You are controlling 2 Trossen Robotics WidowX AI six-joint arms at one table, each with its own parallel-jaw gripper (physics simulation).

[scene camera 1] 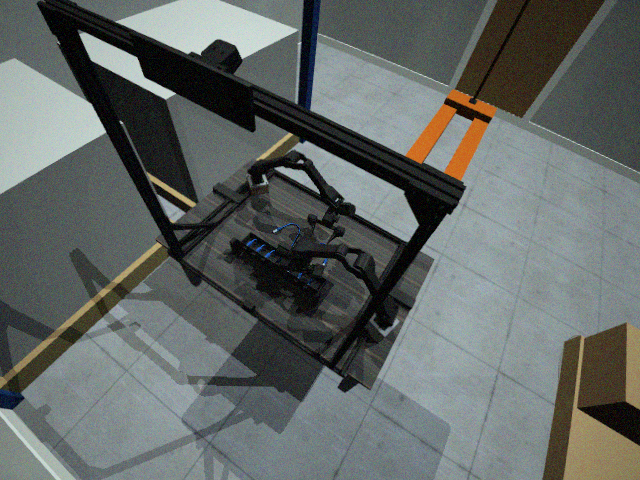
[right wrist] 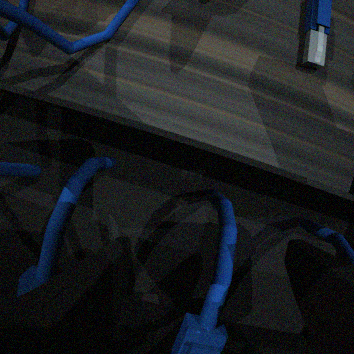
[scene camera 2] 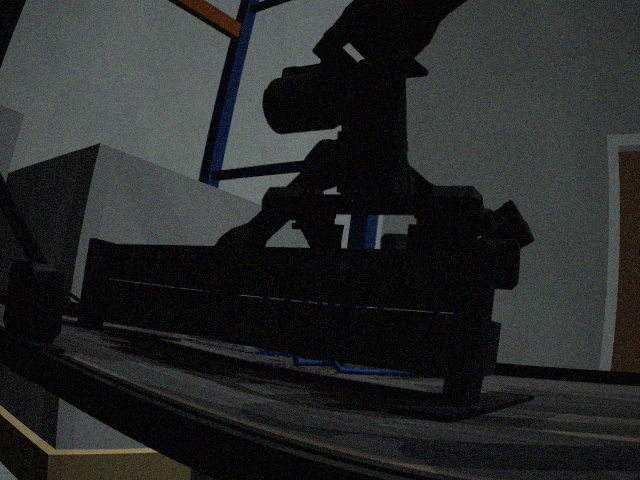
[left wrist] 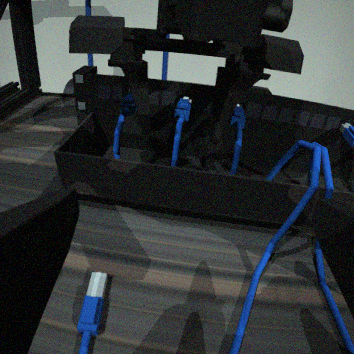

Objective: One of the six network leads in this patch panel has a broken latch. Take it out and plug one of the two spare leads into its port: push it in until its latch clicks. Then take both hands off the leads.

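Where they show: left gripper, fingertip midpoint: [scene camera 1: 318, 240] [left wrist: 200, 206]; right gripper, fingertip midpoint: [scene camera 1: 302, 272] [right wrist: 209, 250] [left wrist: 180, 141]; left arm's base at its link origin: [scene camera 1: 257, 179]; right arm's base at its link origin: [scene camera 1: 383, 320].
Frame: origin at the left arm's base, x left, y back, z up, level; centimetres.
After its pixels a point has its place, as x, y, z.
The black patch panel [scene camera 1: 244, 252] {-18.0, -41.2, -4.1} [left wrist: 175, 189] [scene camera 2: 294, 305] {-2.9, -62.3, -0.9} stands on the wooden table with several blue leads plugged into it. In the left wrist view three leads [left wrist: 182, 109] {2.1, -63.8, 2.2} [left wrist: 123, 105] {5.7, -68.2, 2.1} [left wrist: 239, 119] {-0.7, -59.2, 2.1} stand in a row. My right gripper [scene camera 1: 292, 259] [left wrist: 180, 141] {3.9, -62.3, 0.0} hangs open just above the middle lead [right wrist: 225, 246] {4.5, -62.0, 1.3}, one finger on each side, not touching it. My left gripper [scene camera 1: 323, 229] {15.2, -51.7, 6.2} is open and empty, low over the table in front of the panel. A spare lead's plug [left wrist: 92, 303] {17.4, -57.5, -5.6} [right wrist: 315, 38] {16.4, -58.5, -6.1} [scene camera 1: 276, 230] lies flat on the table near it.
A second loose blue cable [left wrist: 277, 239] {4.2, -50.9, -3.8} [right wrist: 70, 43] {4.3, -51.2, -4.1} arches over the panel's front wall and runs across the table. A black gantry frame [scene camera 1: 347, 143] {-6.6, -91.0, 96.7} spans the table. In scene camera 2 everything is a dark silhouette.
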